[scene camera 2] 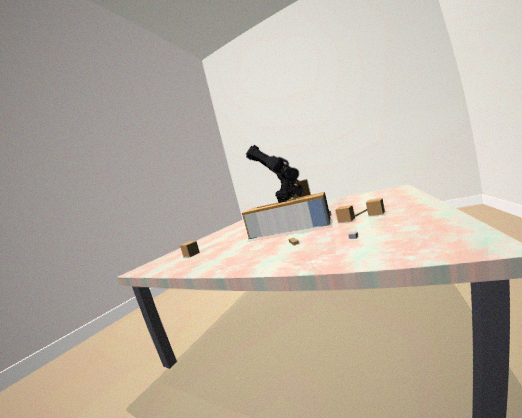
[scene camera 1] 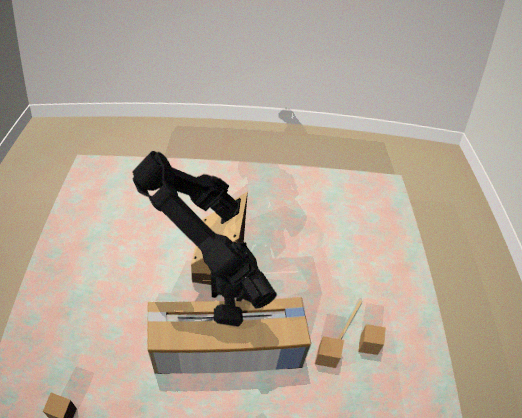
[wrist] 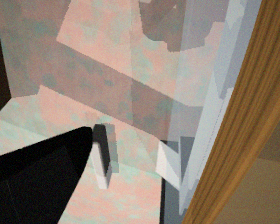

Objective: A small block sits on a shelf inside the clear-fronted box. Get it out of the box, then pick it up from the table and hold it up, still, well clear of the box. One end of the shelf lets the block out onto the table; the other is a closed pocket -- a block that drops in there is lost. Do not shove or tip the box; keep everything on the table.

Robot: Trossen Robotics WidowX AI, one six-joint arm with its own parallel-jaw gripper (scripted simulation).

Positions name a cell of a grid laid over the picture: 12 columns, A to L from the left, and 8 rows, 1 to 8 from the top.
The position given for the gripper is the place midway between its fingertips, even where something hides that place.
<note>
In view: the gripper (scene camera 1: E6) and a wooden box (scene camera 1: G7).
The wooden box shows as well in scene camera 2 (scene camera 2: H5) and in the wrist view (wrist: J6).
</note>
